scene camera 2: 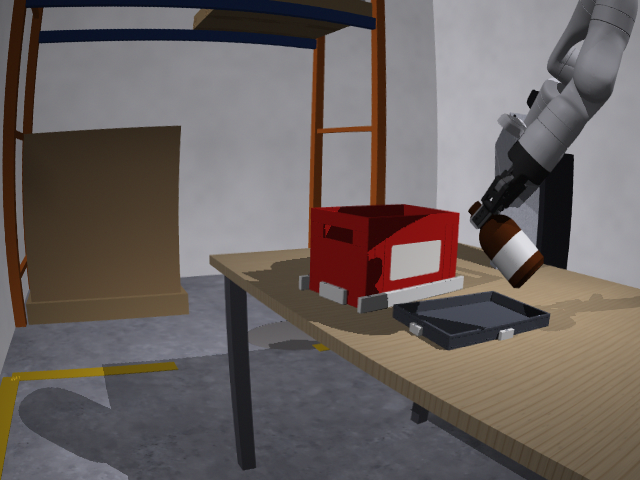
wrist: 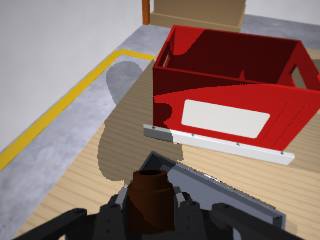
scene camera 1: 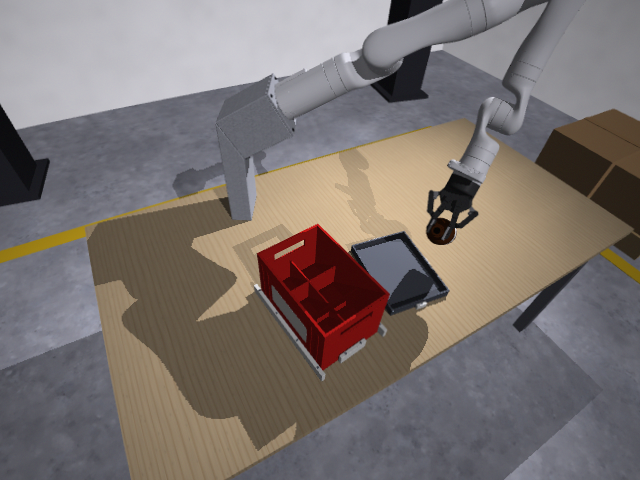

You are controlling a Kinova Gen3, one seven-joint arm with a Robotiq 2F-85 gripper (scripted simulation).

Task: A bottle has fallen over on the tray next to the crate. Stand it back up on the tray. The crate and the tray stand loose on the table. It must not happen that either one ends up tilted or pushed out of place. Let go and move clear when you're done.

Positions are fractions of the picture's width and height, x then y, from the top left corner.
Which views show my gripper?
Scene camera 2, the wrist view and scene camera 1: all of them.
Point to a brown bottle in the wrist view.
0.47, 0.82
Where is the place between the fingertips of my gripper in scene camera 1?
At 0.68, 0.49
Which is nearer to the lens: the brown bottle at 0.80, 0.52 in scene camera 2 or the dark grey tray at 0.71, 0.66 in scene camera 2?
The brown bottle.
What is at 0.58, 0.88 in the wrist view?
My gripper.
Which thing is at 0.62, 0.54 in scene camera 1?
A dark grey tray.
